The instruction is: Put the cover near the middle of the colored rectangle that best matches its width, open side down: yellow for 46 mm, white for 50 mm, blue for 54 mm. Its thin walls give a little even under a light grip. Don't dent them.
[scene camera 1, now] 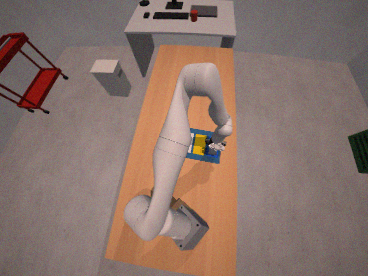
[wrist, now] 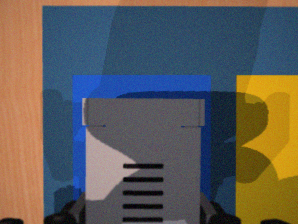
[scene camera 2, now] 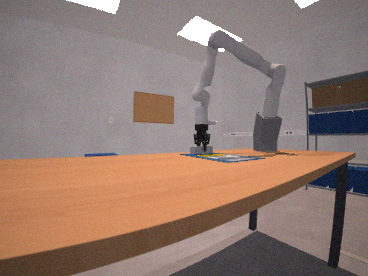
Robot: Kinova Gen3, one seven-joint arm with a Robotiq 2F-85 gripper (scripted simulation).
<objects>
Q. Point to a cover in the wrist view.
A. At 143, 159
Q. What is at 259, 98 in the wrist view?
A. A colored rectangle.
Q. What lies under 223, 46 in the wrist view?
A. A dark blue mat.
</objects>
